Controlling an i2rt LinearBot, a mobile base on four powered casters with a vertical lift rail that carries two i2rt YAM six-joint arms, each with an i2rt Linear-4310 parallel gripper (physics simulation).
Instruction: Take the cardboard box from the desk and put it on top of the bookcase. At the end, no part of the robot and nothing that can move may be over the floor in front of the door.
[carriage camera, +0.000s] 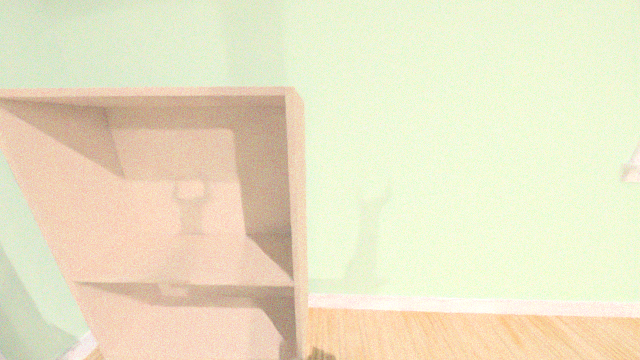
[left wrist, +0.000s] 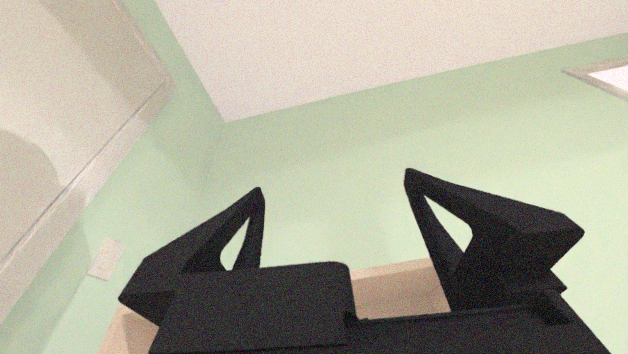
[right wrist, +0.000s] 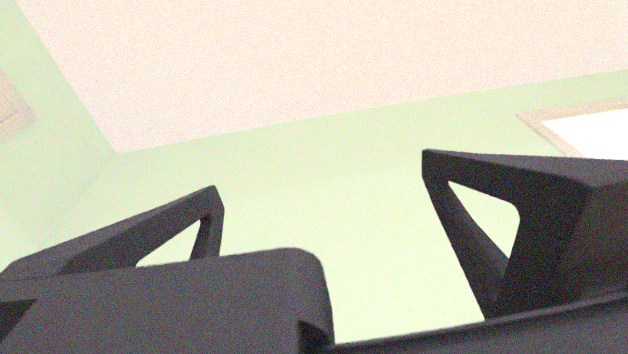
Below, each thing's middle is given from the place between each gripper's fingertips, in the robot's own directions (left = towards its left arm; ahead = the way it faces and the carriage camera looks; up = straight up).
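Labels:
My right gripper well short of the light switch (left wrist: 103, 265), far to the right of it, a good way below it.
My left hand far to the right of the light switch, well short of it, a fair way below it.

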